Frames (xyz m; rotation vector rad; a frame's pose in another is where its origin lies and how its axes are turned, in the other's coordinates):
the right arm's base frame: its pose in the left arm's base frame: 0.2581 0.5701 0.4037 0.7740 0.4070 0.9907
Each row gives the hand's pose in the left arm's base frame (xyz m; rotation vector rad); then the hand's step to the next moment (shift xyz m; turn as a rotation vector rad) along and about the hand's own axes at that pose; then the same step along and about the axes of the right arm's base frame.
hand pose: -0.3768 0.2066 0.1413 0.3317 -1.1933 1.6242
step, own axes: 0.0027 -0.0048 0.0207 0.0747 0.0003 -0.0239
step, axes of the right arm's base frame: -0.0150 0.0078 0.0131 0.0432 0.0645 -0.0113
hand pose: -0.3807 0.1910 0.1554 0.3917 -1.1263 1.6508
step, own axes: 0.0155 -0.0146 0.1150 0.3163 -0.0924 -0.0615
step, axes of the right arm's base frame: -0.0835 0.0434 0.0694 0.1935 0.2685 0.0531
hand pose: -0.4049 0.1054 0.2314 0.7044 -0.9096 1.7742
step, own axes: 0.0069 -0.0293 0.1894 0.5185 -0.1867 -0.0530
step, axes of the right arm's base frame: -0.1053 0.0192 0.1591 0.3092 0.4355 0.1458
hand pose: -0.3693 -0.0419 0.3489 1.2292 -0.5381 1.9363
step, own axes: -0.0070 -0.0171 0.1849 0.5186 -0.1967 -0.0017
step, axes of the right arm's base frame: -0.0398 -0.0533 0.1735 0.3036 0.4210 0.1957
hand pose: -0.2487 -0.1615 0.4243 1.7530 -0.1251 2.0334
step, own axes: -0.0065 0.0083 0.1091 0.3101 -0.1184 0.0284
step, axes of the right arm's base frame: 0.0086 -0.0607 0.0908 0.1871 0.2365 0.1416
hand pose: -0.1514 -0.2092 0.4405 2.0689 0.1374 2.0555
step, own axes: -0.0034 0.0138 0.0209 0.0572 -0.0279 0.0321
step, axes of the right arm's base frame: -0.0040 -0.0168 0.0185 0.0512 0.0277 0.0411
